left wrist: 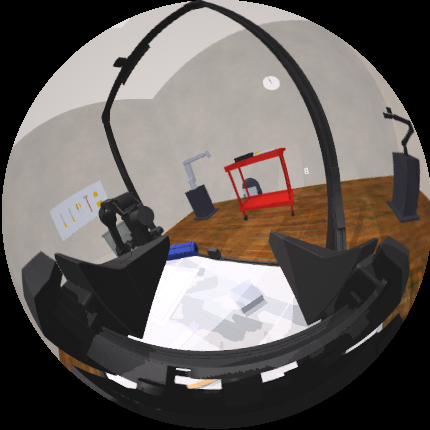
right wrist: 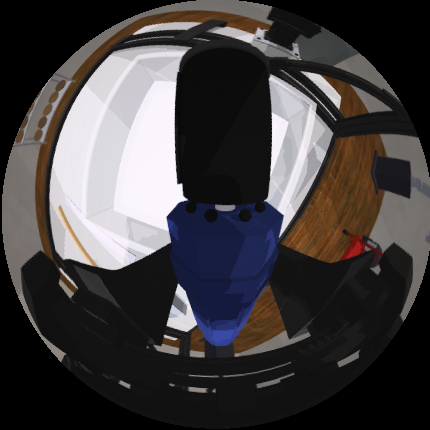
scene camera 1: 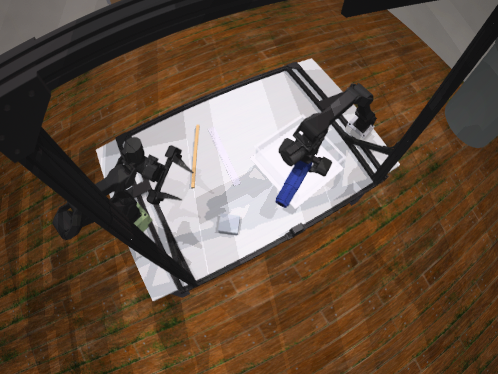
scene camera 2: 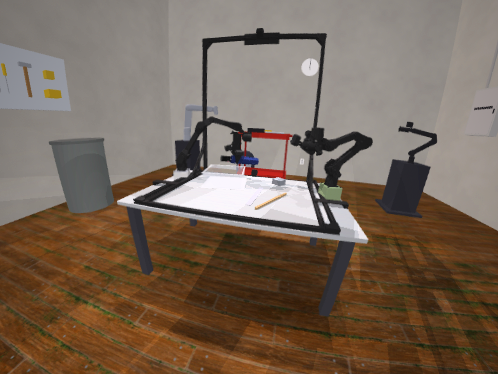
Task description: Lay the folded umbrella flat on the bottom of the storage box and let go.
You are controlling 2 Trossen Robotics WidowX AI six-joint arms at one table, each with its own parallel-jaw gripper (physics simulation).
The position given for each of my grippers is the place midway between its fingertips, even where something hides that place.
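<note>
A storage box [scene camera 1: 266,153] rests on the table. Scene camera 2 shows me the storage box [scene camera 2: 216,176] too, the left wrist view has the storage box [left wrist: 176,273], and in the right wrist view I see the storage box [right wrist: 129,185] again. There is also a folded umbrella [scene camera 1: 294,180], and the right wrist view shows the folded umbrella [right wrist: 223,237] as well. My right gripper [right wrist: 221,241] carries the folded umbrella; nothing else touches it. My left gripper [scene camera 1: 187,186] is open and holds nothing, and the left wrist view also shows my left gripper [left wrist: 219,239].
</note>
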